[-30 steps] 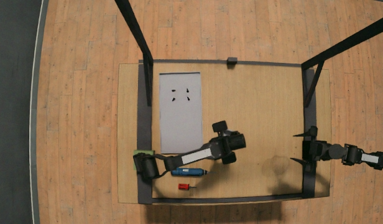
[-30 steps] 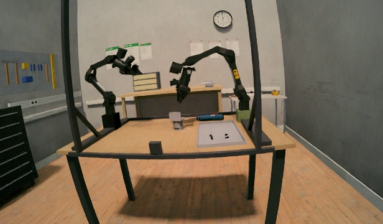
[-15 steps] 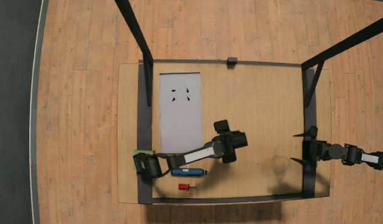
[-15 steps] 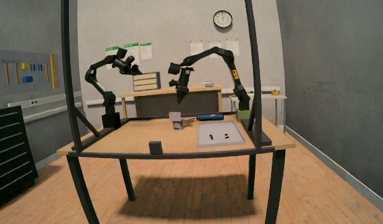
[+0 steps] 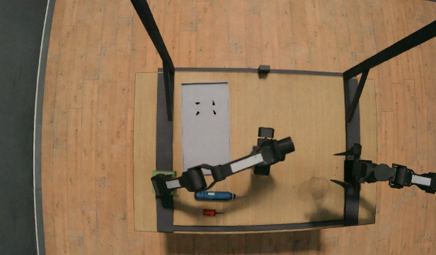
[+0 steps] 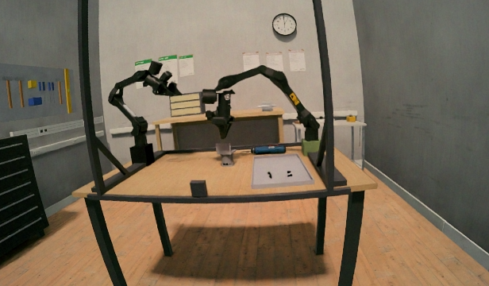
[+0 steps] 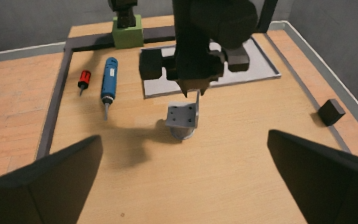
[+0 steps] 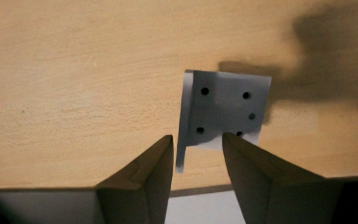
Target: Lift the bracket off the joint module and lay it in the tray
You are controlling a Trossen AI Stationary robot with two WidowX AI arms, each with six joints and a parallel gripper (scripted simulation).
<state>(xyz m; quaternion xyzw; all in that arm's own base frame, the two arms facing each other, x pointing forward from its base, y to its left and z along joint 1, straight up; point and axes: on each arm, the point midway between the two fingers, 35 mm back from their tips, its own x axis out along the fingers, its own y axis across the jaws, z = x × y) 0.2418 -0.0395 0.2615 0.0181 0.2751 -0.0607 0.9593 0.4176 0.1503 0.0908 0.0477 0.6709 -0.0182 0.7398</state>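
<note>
Right now the grey bracket is 90 mm below my right hand and 20 mm ahead of it. From my right hand the other things lie so: grey joint module: 130 mm below, 20 mm ahead; red tool: 280 mm ahead, 220 mm to the right, 150 mm below; grey tray: 230 mm to the right, 160 mm below, 110 mm behind.
</note>
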